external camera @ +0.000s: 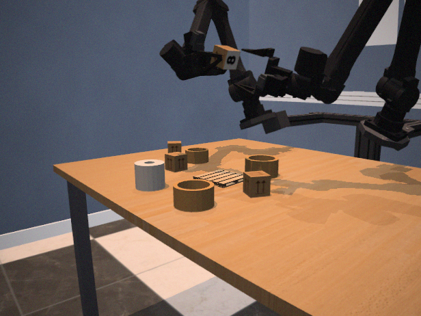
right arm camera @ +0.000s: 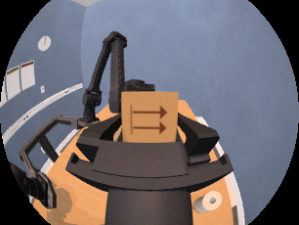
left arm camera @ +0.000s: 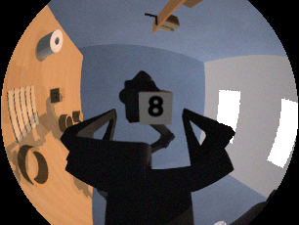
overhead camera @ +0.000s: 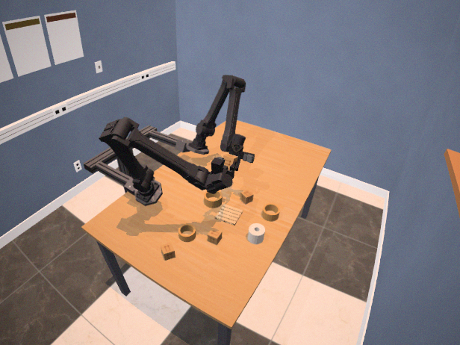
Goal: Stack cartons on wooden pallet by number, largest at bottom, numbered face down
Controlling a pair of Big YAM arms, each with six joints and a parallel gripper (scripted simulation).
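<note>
Now: the brown carton 330 mm below my right hand, 150 mm to the left of it and 50 mm ahead of it. Round my right hand: wooden pallet (350 mm below, 10 mm to the right, 10 mm ahead).
</note>
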